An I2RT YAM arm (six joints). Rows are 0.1 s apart.
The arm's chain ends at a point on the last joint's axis. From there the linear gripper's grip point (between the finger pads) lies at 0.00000 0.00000 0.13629 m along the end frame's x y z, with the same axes.
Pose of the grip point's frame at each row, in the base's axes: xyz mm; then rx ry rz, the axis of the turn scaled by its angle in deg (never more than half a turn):
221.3 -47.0 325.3 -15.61 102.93 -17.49
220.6 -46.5 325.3 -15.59 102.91 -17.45
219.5 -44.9 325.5 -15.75 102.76 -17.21
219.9 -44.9 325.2 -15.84 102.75 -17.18
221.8 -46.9 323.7 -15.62 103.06 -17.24
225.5 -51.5 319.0 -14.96 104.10 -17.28
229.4 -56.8 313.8 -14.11 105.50 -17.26
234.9 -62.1 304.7 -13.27 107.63 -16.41
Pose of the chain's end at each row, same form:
89.1 -38.5 357.1 -15.61 102.93 -17.49
88.3 -38.0 357.1 -15.59 102.91 -17.45
87.1 -37.1 357.0 -15.75 102.76 -17.21
87.5 -37.2 356.7 -15.84 102.75 -17.18
89.6 -38.8 355.9 -15.62 103.06 -17.24
93.9 -42.1 353.3 -14.96 104.10 -17.28
98.7 -45.9 351.0 -14.11 105.50 -17.26
105.7 -50.9 346.5 -13.27 107.63 -16.41

